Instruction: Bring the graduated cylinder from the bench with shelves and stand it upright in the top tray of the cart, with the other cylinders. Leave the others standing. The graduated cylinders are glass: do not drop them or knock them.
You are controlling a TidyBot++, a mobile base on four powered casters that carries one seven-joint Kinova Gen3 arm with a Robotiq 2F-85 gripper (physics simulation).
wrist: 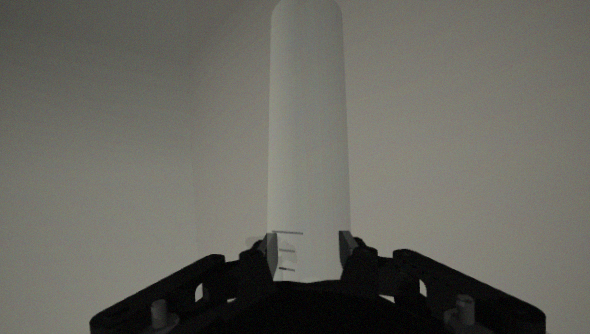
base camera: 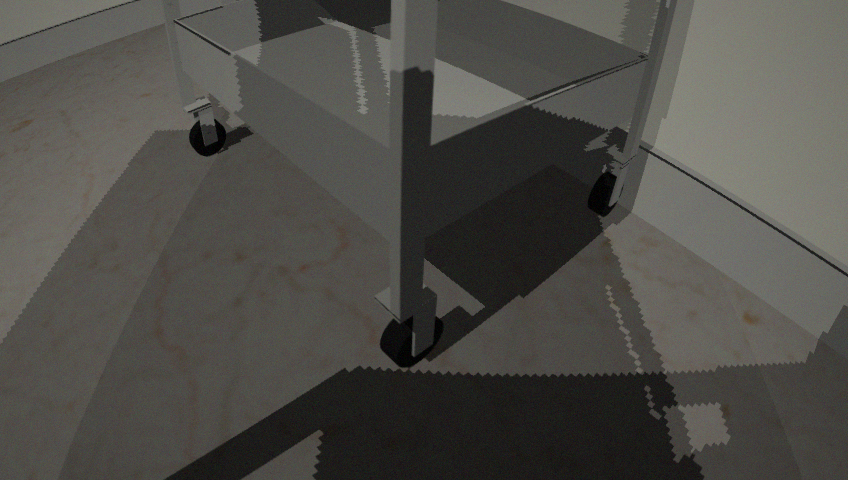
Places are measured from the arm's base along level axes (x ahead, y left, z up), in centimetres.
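Pixels of known places: gripper, fingertip midpoint: (wrist: 308, 245).
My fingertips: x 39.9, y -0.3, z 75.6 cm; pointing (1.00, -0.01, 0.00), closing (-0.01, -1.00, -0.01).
Behind a point stands the place of what it marks.
The graduated cylinder (wrist: 309, 125) {x 34.3, y -0.7, z 83.1 cm} is a pale, translucent tube with a few dark marks low on its visible part. It points up the middle of the wrist view, and its lower end is hidden behind the gripper. My gripper (wrist: 308, 245) {x 39.9, y -0.3, z 75.6 cm} is shut on it, one finger pad on each side. The cart (base camera: 412, 178) {x 33.8, y 0.5, z -20.4 cm} stands close in front in the base camera view, showing a near corner post, a lower tray and black casters. Its top tray and the other cylinders on it do not show in the base camera view. A faint pale shape shows behind the left finger, too unclear to name.
A wall (base camera: 773, 118) {x 50.0, y -34.3, z -20.8 cm} with a pale baseboard (base camera: 743, 237) {x 47.2, y -35.3, z -34.1 cm} runs behind and to the right of the cart. Casters (base camera: 207, 136) {x 64.7, y 29.2, z -36.4 cm} (base camera: 410, 342) {x 34.5, y 0.3, z -36.0 cm} (base camera: 604, 193) {x 55.1, y -20.1, z -35.7 cm} stand on the marbled floor (base camera: 267, 333) {x 36.8, y 13.1, z -39.7 cm}. Plain walls (wrist: 475, 125) {x 58.5, y -26.0, z 85.9 cm} meet in a corner behind the cylinder in the wrist view.
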